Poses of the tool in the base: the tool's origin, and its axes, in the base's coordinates. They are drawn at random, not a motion.
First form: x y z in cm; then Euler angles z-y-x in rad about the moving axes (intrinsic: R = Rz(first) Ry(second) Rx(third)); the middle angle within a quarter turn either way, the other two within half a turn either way.
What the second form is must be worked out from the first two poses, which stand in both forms.
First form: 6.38 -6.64 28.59 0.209 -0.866 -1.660
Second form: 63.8 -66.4 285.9 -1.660 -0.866 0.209
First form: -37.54 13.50 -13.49 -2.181 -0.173 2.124
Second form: -375.4 135.0 -134.9 2.124 -0.173 -2.181
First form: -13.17 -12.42 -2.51 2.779 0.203 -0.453
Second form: -131.7 -124.2 -25.1 -0.453 0.203 2.779
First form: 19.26 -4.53 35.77 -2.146 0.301 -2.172
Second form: 192.6 -45.3 357.7 -2.172 0.301 -2.146
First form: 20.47 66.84 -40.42 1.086 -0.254 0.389
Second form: 204.7 668.4 -404.2 0.389 -0.254 1.086
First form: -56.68 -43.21 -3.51 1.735 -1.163 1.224
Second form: -566.8 -432.1 -35.1 1.224 -1.163 1.735
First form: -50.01 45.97 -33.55 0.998 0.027 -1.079
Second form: -500.1 459.7 -335.5 -1.079 0.027 0.998
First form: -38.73 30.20 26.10 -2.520 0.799 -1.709
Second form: -387.3 302.0 261.0 -1.709 0.799 -2.520
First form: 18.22 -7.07 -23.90 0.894 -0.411 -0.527
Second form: 182.2 -70.7 -239.0 -0.527 -0.411 0.894
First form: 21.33 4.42 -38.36 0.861 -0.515 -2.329
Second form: 213.3 44.2 -383.6 -2.329 -0.515 0.861
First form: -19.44 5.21 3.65 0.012 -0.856 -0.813
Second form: -194.4 52.1 36.5 -0.813 -0.856 0.012
